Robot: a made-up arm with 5 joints.
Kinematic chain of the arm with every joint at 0, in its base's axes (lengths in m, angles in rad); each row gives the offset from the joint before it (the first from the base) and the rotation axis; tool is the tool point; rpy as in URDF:
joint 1: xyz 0.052 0 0.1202 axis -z
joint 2: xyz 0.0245 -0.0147 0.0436 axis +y
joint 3: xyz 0.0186 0 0.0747 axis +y
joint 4: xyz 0.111 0 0.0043 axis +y
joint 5: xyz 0.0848 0.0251 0 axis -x
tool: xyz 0 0 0 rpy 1.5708 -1.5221 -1.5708
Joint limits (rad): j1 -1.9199..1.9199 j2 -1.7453..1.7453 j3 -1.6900..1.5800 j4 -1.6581..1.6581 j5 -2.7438..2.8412
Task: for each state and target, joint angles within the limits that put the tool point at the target. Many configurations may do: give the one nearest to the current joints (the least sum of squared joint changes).
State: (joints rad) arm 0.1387 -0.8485 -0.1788 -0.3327 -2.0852
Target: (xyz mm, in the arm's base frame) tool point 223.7 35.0 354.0
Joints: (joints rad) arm -0.1417 -0.3460 -0.1470 -0.2488 -2.0852
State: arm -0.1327 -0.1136 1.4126 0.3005 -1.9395
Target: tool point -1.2 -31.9 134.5
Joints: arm -0.7086 0.5860 1.5800 1.1304 -1.9395
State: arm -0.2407 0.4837 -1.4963 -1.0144 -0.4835
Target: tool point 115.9 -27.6 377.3
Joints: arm 0.5577 0.5495 -1.6210 -1.2840 -0.4835
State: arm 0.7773 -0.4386 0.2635 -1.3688 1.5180
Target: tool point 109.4 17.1 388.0
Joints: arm -0.1150 -0.5951 -0.0570 -1.2137 1.5180
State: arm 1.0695 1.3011 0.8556 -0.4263 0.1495
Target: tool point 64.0 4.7 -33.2
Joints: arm 0.5657 1.6741 0.5740 -0.4020 0.1495
